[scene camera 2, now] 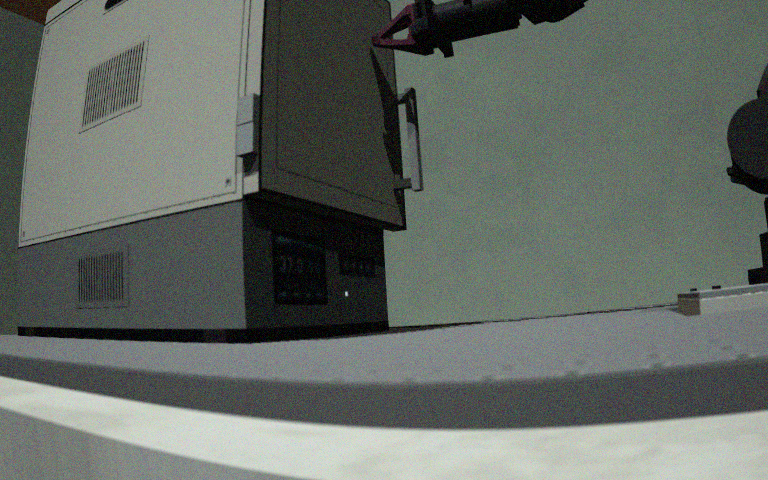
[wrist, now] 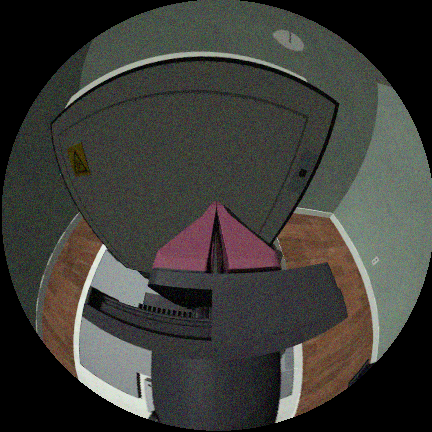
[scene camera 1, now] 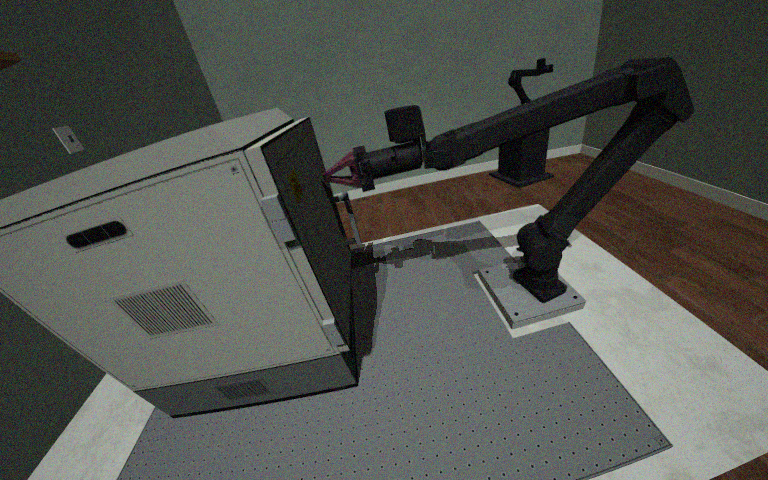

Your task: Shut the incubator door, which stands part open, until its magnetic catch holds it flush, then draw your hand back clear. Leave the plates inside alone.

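Frame: origin at the arm's base, x right, y down, z ahead, level; millimetres.
Seen in the pictures: gripper, between the fingertips: (scene camera 2: 373,41) (wrist: 215,206) (scene camera 1: 323,177); arm's base, origin of its link: (scene camera 1: 538,283).
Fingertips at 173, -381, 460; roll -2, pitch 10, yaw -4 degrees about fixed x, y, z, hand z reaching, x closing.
Note:
Offsets run from my fingertips to a thing's top centre, as dx, dy, dz. "pt": to the spot under its first point. Level surfaces: height alone.
The white incubator @[-35, -153, +274] (scene camera 1: 237,254) (scene camera 2: 181,141) stands at the left in both scene views. Its door @[-79, -118, +14] (scene camera 1: 300,198) (scene camera 2: 322,113) (wrist: 190,150) lies close against the front and looks nearly closed; whether it is fully flush I cannot tell. The door's bar handle @[pt +42, +129, -39] (scene camera 1: 352,217) (scene camera 2: 414,138) sticks out at the free edge. My gripper (scene camera 1: 326,176) (scene camera 2: 373,43) (wrist: 215,206) is shut and empty. Its red fingertips are at the door's outer face, above the handle and near the free edge, and appear to touch it. The catch and the plates inside are hidden.
The arm's base plate (scene camera 1: 529,308) is mounted to the right of the incubator, on the perforated grey board @[dy +398] (scene camera 1: 453,367). A dark pedestal with a small arm (scene camera 1: 523,152) stands behind on the wooden floor. A display panel @[pt -129, +322, +60] (scene camera 2: 300,268) is below the door.

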